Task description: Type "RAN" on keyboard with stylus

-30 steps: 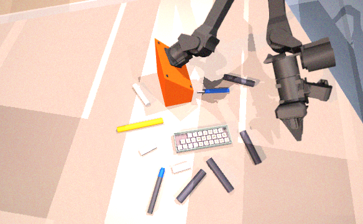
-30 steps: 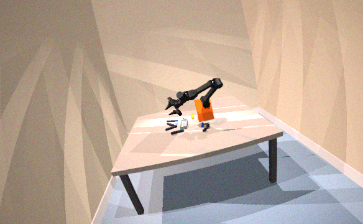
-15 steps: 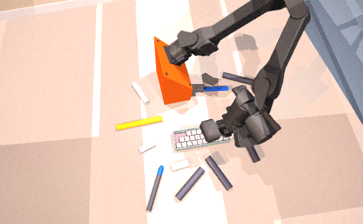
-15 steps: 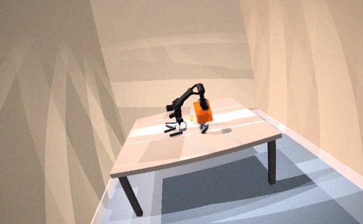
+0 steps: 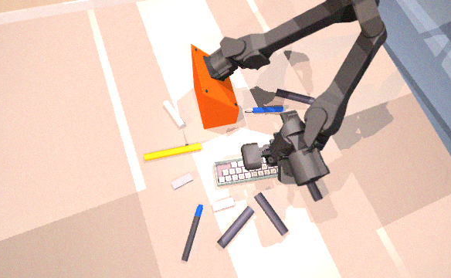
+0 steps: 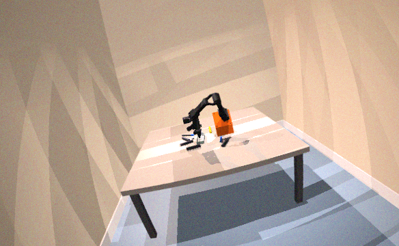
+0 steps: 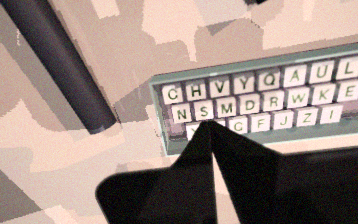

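The blue stylus lies 180 mm behind my gripper tip, 40 mm to the left of it and 30 mm below it. From my gripper tip the other things lie so: grey stylus tip (180 mm behind, 30 mm below, 10 mm to the left); blue-capped pen (240 mm to the right, 70 mm ahead, 30 mm below); yellow pencil (240 mm to the right, 130 mm behind, 30 mm below).
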